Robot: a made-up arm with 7 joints. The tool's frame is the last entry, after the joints.
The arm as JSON. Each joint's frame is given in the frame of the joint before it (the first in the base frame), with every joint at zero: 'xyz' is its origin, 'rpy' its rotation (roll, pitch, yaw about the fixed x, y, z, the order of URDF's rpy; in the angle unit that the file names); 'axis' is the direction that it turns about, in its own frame. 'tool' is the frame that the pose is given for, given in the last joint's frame.
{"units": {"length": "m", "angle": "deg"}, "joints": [
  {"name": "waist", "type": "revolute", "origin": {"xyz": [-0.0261, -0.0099, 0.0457], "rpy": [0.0, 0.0, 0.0]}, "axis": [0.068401, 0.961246, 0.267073]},
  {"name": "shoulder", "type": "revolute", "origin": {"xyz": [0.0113, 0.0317, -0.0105], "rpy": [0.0, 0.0, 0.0]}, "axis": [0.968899, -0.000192, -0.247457]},
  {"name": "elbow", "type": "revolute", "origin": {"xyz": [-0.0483, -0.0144, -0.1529], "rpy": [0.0, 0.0, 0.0]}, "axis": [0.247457, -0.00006, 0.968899]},
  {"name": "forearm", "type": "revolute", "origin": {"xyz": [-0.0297, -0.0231, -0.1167], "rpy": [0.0, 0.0, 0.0]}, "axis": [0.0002, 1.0, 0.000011]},
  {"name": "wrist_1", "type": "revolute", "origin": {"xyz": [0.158, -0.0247, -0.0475], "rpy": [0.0, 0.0, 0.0]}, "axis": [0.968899, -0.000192, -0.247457]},
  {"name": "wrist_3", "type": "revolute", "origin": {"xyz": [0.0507, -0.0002, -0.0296], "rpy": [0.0, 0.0, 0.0]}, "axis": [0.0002, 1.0, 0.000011]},
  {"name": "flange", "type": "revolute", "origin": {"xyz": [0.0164, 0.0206, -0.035], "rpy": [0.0, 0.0, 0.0]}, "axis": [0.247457, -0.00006, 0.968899]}
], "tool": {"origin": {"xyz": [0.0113, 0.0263, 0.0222], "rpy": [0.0, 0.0, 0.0]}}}
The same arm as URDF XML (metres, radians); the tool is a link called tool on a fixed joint. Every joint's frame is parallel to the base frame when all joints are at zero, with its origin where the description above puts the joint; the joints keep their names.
<robot name="arm">
<joint name="waist" type="continuous"><parent link="base_link"/><child link="link1"/><origin xyz="-0.0261 -0.0099 0.0457" rpy="0 0 0"/><axis xyz="0.068403 0.961235 0.26711"/></joint>
<joint name="shoulder" type="continuous"><parent link="link1"/><child link="link2"/><origin xyz="0.0113 0.0317 -0.0105" rpy="0 0 0"/><axis xyz="0.968889 -0.0002 -0.247497"/></joint>
<joint name="elbow" type="continuous"><parent link="link2"/><child link="link3"/><origin xyz="-0.0483 -0.0144 -0.1529" rpy="0 0 0"/><axis xyz="0.247497 -0.0001 0.968889"/></joint>
<joint name="forearm" type="continuous"><parent link="link3"/><child link="link4"/><origin xyz="-0.0297 -0.0231 -0.1167" rpy="0 0 0"/><axis xyz="0.0002 1 0"/></joint>
<joint name="wrist_1" type="continuous"><parent link="link4"/><child link="link5"/><origin xyz="0.158 -0.0247 -0.0475" rpy="0 0 0"/><axis xyz="0.968889 -0.0002 -0.247497"/></joint>
<joint name="wrist_3" type="continuous"><parent link="link5"/><child link="link6"/><origin xyz="0.0507 -0.0002 -0.0296" rpy="0 0 0"/><axis xyz="0.0002 1 0"/></joint>
<joint name="flange" type="continuous"><parent link="link6"/><child link="link7"/><origin xyz="0.0164 0.0206 -0.035" rpy="0 0 0"/><axis xyz="0.247497 -0.0001 0.968889"/></joint>
<joint name="tool_joint" type="fixed"><parent link="link7"/><child link="tool"/><origin xyz="0.0113 0.0263 0.0222" rpy="0 0 0"/></joint>
<link name="base_link"/>
<link name="link1"/>
<link name="link2"/>
<link name="link3"/>
<link name="link4"/>
<link name="link5"/>
<link name="link6"/>
<link name="link7"/>
<link name="tool"/>
</robot>

